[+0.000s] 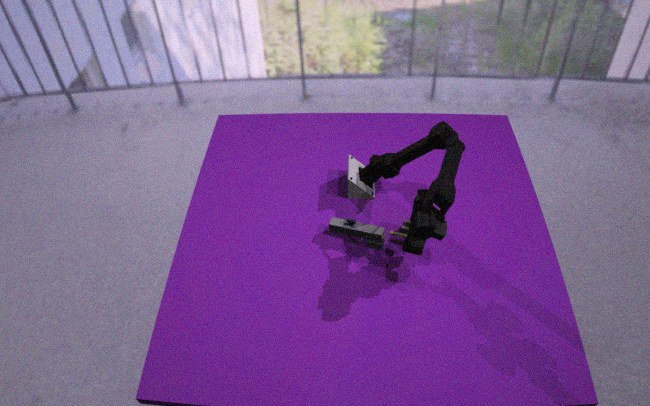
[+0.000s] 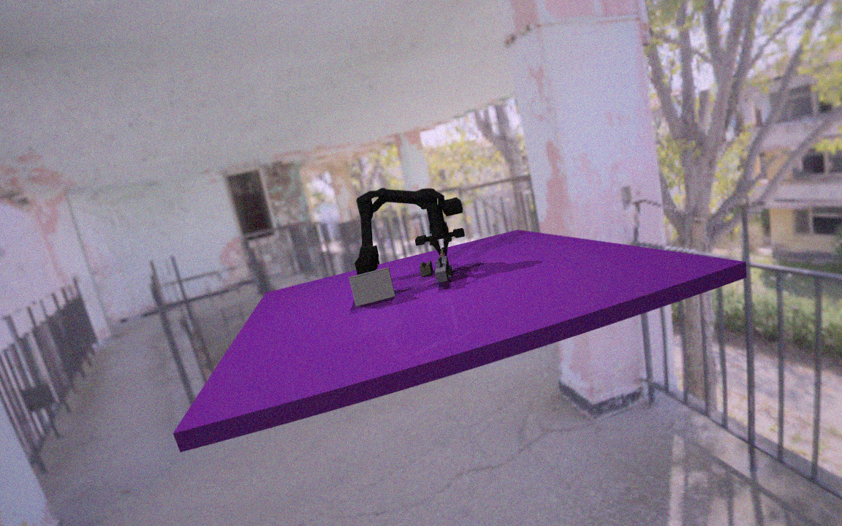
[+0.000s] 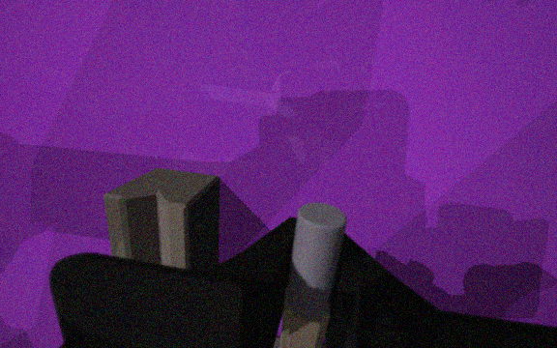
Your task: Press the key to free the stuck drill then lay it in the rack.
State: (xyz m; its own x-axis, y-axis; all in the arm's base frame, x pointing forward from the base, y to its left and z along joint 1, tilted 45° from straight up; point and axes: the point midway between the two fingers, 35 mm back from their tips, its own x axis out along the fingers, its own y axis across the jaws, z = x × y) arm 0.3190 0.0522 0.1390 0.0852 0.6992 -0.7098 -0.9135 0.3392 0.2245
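The rack is 8 cm behind my gripper tip and 2 cm below it. The rest, counted from my gripper tip: dark key 8 cm behind, 21 cm to the right, 1 cm above; long grey block 7 cm behind, 18 cm to the right.
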